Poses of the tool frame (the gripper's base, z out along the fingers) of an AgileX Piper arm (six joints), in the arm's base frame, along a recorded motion.
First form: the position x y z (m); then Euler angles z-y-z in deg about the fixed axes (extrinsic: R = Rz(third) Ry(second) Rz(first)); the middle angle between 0 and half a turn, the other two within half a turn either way.
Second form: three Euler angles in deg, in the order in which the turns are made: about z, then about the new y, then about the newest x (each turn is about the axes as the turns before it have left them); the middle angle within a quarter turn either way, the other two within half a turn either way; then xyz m. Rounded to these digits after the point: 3 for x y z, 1 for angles.
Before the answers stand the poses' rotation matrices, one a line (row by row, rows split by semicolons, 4 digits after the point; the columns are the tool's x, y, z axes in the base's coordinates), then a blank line. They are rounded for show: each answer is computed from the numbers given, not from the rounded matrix.
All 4 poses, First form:
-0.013, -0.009, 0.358, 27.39, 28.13, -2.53
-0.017, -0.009, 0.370, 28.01, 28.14, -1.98
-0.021, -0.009, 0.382, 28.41, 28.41, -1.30
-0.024, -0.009, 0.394, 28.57, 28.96, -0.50
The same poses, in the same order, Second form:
0.8026 -0.3661 0.4710; 0.4250 0.9049 -0.0208; -0.4186 0.2169 0.8819
0.7943 -0.3834 0.4713; 0.4424 0.8966 -0.0163; -0.4164 0.2215 0.8818
0.7842 -0.3984 0.4757; 0.4581 0.8888 -0.0108; -0.4185 0.2264 0.8796
0.7726 -0.4108 0.4842; 0.4715 0.8819 -0.0042; -0.4252 0.2316 0.8750

27.9, 24.7, 13.8, -0.013, -0.009, 0.358
29.1, 24.6, 14.1, -0.017, -0.009, 0.370
30.3, 24.7, 14.4, -0.021, -0.009, 0.382
31.4, 25.2, 14.8, -0.024, -0.009, 0.394

